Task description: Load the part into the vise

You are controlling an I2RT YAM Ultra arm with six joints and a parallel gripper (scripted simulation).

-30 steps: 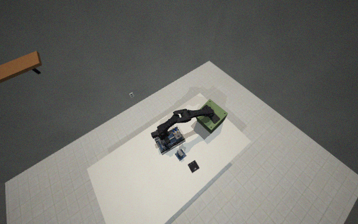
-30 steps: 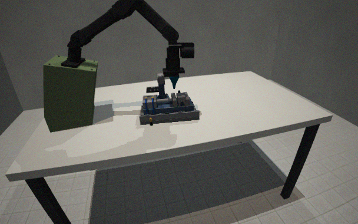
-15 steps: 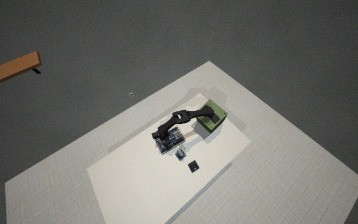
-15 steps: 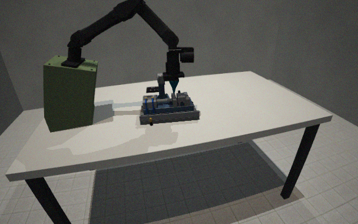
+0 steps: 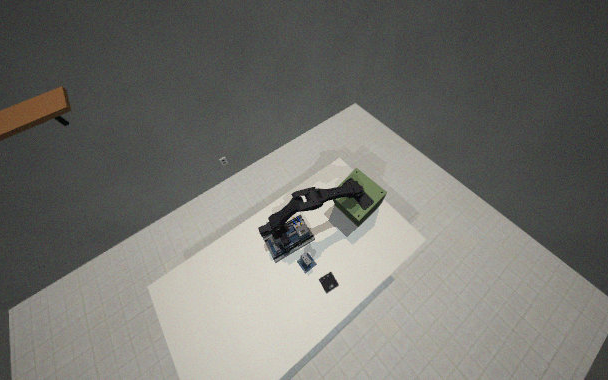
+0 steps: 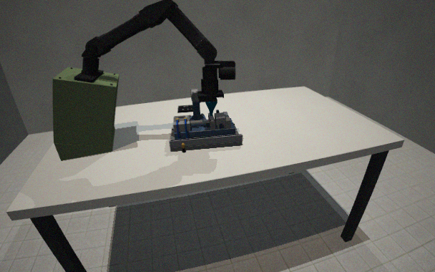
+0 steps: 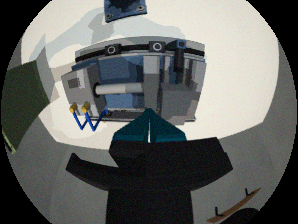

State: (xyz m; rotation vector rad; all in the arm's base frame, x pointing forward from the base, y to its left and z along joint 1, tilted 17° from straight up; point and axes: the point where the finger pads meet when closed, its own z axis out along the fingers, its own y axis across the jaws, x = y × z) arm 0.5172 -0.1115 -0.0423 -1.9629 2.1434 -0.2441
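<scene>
Now: hand 40 mm short of the grey block part and 30 mm above it. The rest, counted from my hand: cylinder rod (50 mm behind, 40 mm below, 20 mm to the left); air cylinder (120 mm behind, 40 mm below, 30 mm to the left); vise (80 mm below, 30 mm behind, 20 mm to the left).
</scene>
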